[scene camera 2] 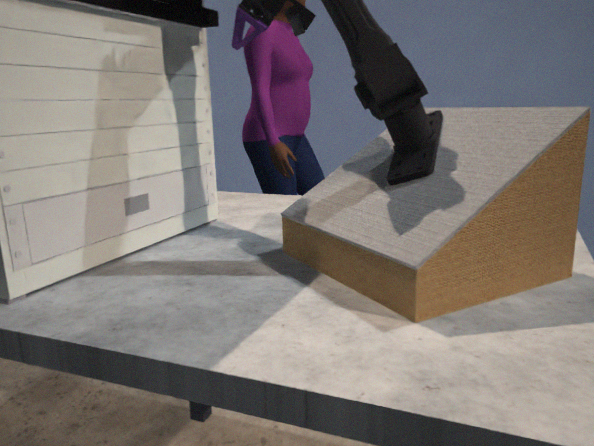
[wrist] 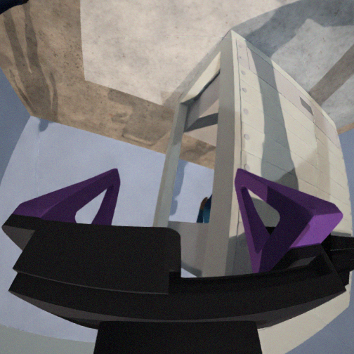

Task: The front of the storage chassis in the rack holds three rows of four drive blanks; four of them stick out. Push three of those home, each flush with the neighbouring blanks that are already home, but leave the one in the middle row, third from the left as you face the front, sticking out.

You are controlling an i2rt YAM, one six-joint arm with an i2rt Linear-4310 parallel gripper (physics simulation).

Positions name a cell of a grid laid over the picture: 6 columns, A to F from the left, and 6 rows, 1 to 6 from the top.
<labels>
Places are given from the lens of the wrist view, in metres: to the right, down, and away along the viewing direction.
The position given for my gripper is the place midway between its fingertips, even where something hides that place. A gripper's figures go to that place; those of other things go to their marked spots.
my gripper (wrist: D3): 0.00, 0.00, 0.13
pale rack (wrist: E3): 0.13, -0.09, 0.23
</labels>
